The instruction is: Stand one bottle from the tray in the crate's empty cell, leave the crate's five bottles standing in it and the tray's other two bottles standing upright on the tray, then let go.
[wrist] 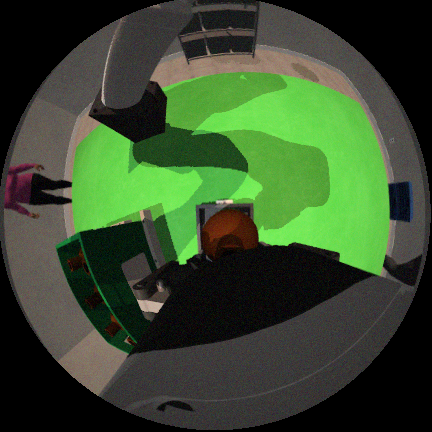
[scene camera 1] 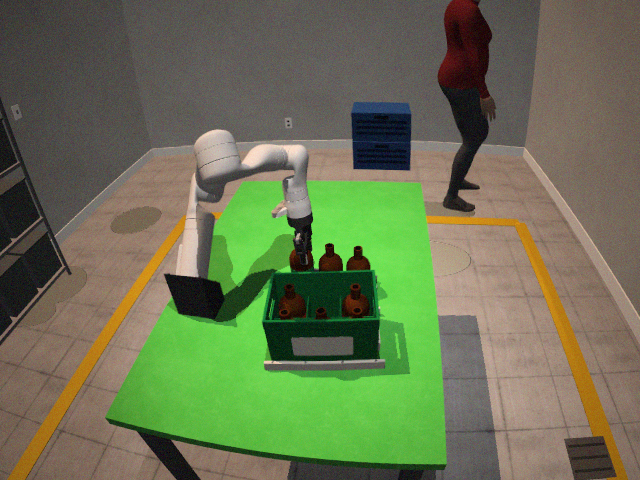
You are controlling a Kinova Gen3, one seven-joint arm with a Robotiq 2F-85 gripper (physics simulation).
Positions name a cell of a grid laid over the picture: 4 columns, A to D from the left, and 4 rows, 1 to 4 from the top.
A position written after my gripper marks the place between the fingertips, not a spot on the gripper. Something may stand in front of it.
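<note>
A brown bottle (wrist: C3) is visible. My gripper (scene camera 1: B3) is visible too, and the wrist view (wrist: C3) also shows it.
</note>
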